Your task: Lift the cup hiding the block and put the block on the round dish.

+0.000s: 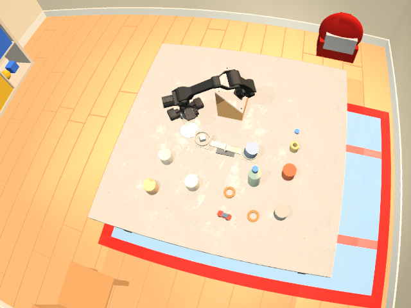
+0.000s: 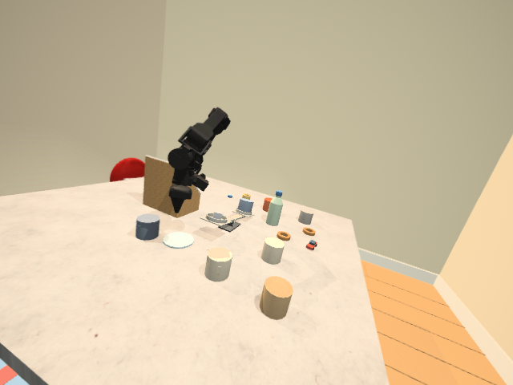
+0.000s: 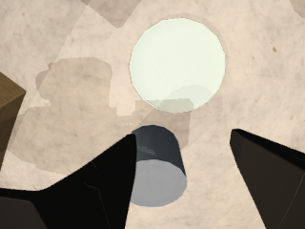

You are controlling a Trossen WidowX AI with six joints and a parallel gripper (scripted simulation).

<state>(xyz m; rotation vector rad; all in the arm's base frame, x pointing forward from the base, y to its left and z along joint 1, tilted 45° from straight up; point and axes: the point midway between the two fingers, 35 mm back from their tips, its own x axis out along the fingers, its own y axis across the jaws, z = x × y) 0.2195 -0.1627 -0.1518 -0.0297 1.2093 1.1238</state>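
Right now my gripper tip is 2 cm short of the round dish and 11 cm above it. From my gripper tip the other things lie so: green bottle 21 cm ahead, 43 cm to the left; then balance beam 8 cm ahead, 24 cm to the left, 7 cm below; then balance 9 cm ahead, 24 cm to the left, 9 cm below.
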